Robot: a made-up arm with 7 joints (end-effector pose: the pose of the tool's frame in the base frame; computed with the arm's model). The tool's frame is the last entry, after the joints. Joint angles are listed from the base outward.
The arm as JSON. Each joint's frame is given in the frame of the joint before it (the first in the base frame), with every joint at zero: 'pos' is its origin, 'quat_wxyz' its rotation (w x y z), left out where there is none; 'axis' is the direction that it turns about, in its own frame. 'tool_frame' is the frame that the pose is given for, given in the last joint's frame.
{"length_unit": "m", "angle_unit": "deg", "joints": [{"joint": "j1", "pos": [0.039, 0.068, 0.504], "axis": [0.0, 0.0, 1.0]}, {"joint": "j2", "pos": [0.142, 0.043, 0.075], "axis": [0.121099, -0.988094, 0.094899]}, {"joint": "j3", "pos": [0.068, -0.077, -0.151], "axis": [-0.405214, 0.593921, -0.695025]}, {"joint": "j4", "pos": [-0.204, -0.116, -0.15], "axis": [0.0, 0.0, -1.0]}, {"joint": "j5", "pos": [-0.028, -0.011, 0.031], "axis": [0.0, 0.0, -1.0]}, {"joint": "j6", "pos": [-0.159, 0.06, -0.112], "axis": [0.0, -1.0, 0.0]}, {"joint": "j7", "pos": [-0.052, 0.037, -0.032], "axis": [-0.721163, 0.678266, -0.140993]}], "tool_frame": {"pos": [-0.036, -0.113, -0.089], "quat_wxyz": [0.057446, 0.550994, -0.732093, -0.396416]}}
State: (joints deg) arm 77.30 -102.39 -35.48 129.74 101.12 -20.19 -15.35
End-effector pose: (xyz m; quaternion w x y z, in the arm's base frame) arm 0.2035 -0.3897 0.4737 0.5098 0.1927 0.7340 -0.4053
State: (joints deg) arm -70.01 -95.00 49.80 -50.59 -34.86 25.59 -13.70
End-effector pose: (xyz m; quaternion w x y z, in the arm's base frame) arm -0.0697 0.1016 1.0799 0.2203 0.0798 0.2598 0.9368
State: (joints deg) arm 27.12 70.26 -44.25 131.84 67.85 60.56 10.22
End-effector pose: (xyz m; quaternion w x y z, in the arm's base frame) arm 0.6156 0.4663 0.5812 0.3069 0.3780 0.6836 0.5437
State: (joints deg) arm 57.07 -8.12 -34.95 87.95 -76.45 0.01 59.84
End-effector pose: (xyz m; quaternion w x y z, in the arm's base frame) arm 0.0959 -0.2095 0.0785 0.4704 0.7457 -0.4634 -0.0891
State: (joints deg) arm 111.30 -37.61 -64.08 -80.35 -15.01 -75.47 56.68
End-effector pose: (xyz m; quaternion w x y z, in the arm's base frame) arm 0.2669 0.2853 0.1423 0.0752 -0.4989 -0.3427 -0.7925
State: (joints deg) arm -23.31 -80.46 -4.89 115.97 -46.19 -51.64 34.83
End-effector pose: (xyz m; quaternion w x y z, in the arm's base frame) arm -0.1121 0.2869 0.7593 0.4102 -0.6826 -0.2183 -0.5640
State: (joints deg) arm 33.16 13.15 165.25 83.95 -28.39 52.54 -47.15
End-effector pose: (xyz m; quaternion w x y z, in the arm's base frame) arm -0.0354 0.4332 0.3888 0.4748 0.0790 -0.7539 0.4472
